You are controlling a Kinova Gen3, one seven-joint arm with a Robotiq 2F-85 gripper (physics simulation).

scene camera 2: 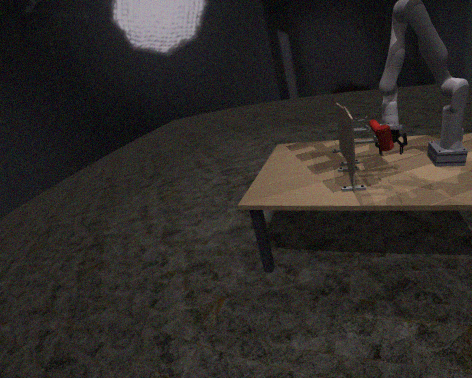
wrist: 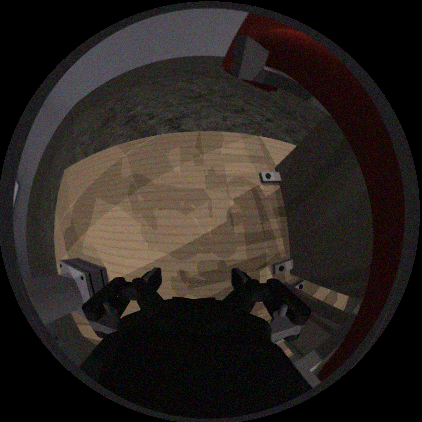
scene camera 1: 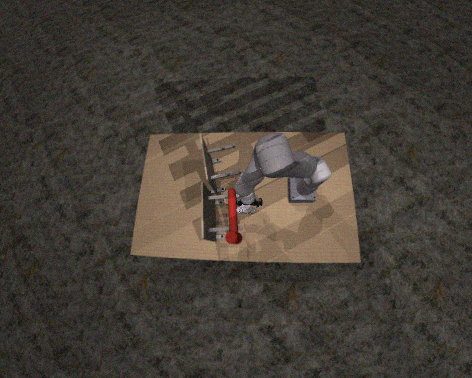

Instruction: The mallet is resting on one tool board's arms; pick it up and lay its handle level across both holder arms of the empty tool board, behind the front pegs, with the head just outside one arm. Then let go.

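The red mallet [scene camera 1: 232, 212] [scene camera 2: 384, 138] [wrist: 387, 175] rests across the two arms of the near tool board [scene camera 1: 209, 230] [scene camera 2: 346, 145] [wrist: 325, 200], out toward the arm ends, its head just outside the arm nearest scene camera 1's lower table edge. The empty tool board [scene camera 1: 204, 160] stands in line with it, with two bare holder arms. My gripper [scene camera 1: 250, 203] [scene camera 2: 391, 151] [wrist: 195, 276] is open and empty. It points down on the robot-base side of the handle, near its free end. The handle passes outside the fingers, along the right of the wrist view. The pegs are too small to make out.
The wooden table [scene camera 1: 165, 225] [scene camera 2: 300, 185] [wrist: 135, 240] carries both boards on small metal feet. The robot base [scene camera 1: 302, 191] [scene camera 2: 447, 156] stands to the right of the boards. The bare holder arms [scene camera 1: 221, 149] [scene camera 1: 226, 175] reach out toward the base side, near the robot's forearm.
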